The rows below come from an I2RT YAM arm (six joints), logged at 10 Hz.
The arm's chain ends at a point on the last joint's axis. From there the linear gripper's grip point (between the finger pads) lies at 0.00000 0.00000 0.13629 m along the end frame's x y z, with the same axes.
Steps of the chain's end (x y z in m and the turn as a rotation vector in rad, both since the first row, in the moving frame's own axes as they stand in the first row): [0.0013 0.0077 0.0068 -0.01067 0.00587 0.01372]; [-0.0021 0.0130 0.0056 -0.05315 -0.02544 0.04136]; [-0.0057 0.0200 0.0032 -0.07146 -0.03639 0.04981]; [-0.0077 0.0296 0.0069 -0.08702 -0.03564 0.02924]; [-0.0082 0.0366 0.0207 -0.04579 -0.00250 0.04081]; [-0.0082 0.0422 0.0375 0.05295 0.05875 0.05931]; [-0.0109 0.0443 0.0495 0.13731 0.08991 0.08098]
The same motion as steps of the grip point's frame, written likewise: [0.0021 0.0092 0.0068 -0.01067 0.00587 0.01372]; [-0.0057 0.0202 0.0054 -0.05315 -0.02544 0.04136]; [-0.0109 0.0296 0.0028 -0.07146 -0.03639 0.04981]; [-0.0127 0.0414 0.0063 -0.08702 -0.03564 0.02924]; [-0.0087 0.0428 0.0206 -0.04579 -0.00250 0.04081]; [0.0000 0.0352 0.0371 0.05295 0.05875 0.05931]; [0.0020 0.0262 0.0477 0.13731 0.08991 0.08098]
